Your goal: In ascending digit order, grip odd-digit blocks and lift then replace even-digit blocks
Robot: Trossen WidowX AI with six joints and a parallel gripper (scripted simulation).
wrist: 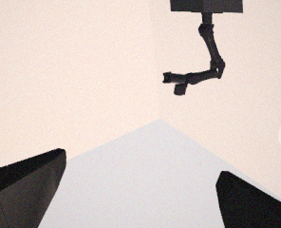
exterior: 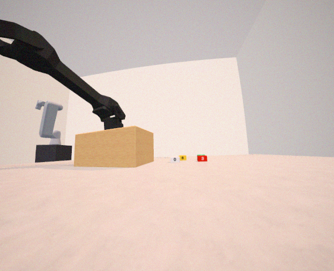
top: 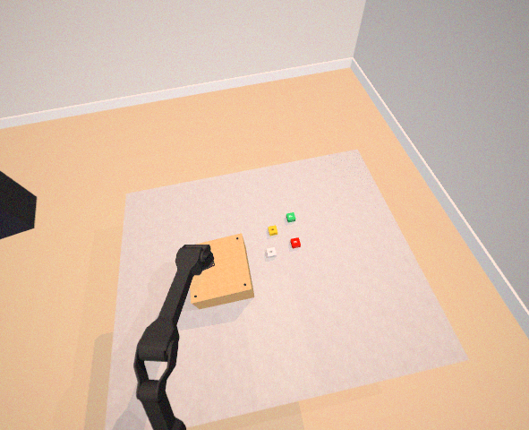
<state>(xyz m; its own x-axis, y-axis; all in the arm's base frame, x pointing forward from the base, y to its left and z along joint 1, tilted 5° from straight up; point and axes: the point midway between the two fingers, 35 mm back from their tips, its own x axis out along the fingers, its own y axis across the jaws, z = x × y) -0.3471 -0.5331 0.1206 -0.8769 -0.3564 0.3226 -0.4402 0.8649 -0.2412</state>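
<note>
The white block lies 62 cm ahead of my gripper tip, 53 cm to the left of it and 18 cm below it. Also, from my gripper tip: green block (75 cm ahead, 64 cm to the left, 18 cm below); yellow block (66 cm ahead, 61 cm to the left, 18 cm below); red block (72 cm ahead, 53 cm to the left, 18 cm below).
</note>
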